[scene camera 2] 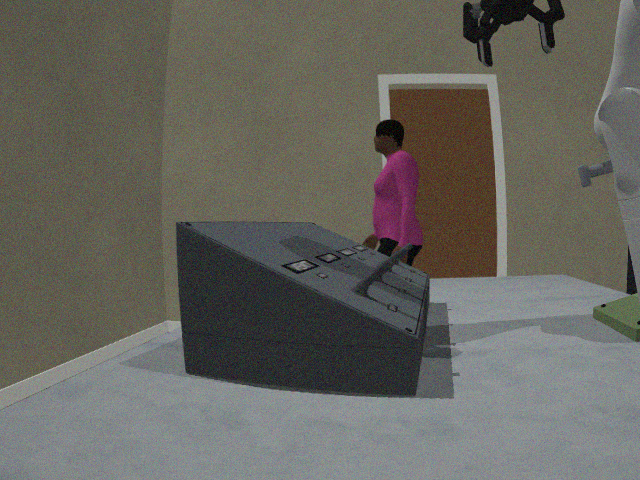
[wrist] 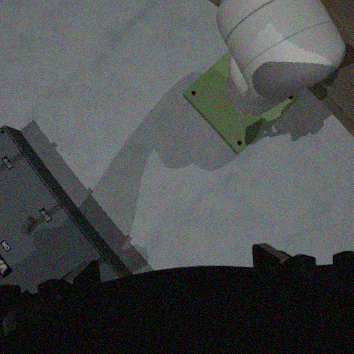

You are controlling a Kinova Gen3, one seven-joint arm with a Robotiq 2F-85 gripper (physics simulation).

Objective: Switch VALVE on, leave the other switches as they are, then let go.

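Places are measured from the arm's base along level axes (x ahead, y right, z down), in metres.
Pixels of known places: gripper, between the fingertips: (scene camera 2: pixel 516 58).
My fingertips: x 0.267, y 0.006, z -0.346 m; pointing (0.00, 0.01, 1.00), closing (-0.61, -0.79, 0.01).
Note:
Behind a point stands the place of what it marks.
A dark grey sloped console (scene camera 2: pixel 299 330) @[x 0.564, y -0.079, z -0.021 m] (wrist: pixel 25 187) @[x 0.371, y 0.249, z -0.032 m] stands on the table. In the scene view several levers (scene camera 2: pixel 382 271) @[x 0.475, y -0.039, z -0.072 m] overlap and tilt up from its panel, beside a row of framed nameplates (scene camera 2: pixel 300 266) @[x 0.562, y -0.012, z -0.078 m] that I cannot read. In the wrist view the console is cut off at the left. A cut-off nameplate (wrist: pixel 3 267) @[x 0.495, y 0.196, z -0.077 m] and a dark lever (wrist: pixel 31 225) @[x 0.405, y 0.189, z -0.076 m] show there; I cannot tell which switch is VALVE or its state. My gripper (scene camera 2: pixel 516 55) @[x 0.267, y 0.006, z -0.346 m] (wrist: pixel 176 270) @[x 0.267, y 0.006, z -0.346 m] is open and empty, high above and to the right of the console in the scene view.
The pale table (scene camera 2: pixel 289 434) @[x 0.572, y -0.177, z 0.042 m] (wrist: pixel 200 215) @[x 0.248, y -0.046, z 0.043 m] carries the green base plate (scene camera 2: pixel 620 315) @[x 0.079, y 0.025, z 0.021 m] (wrist: pixel 212 100) @[x 0.052, y 0.053, z 0.016 m] of the white arm (scene camera 2: pixel 622 124) @[x 0.106, y -0.012, z -0.261 m] (wrist: pixel 280 35) @[x 0.094, y 0.024, z -0.314 m], right of the console. A person in pink (scene camera 2: pixel 398 201) stands behind the console, before a brown door (scene camera 2: pixel 460 180).

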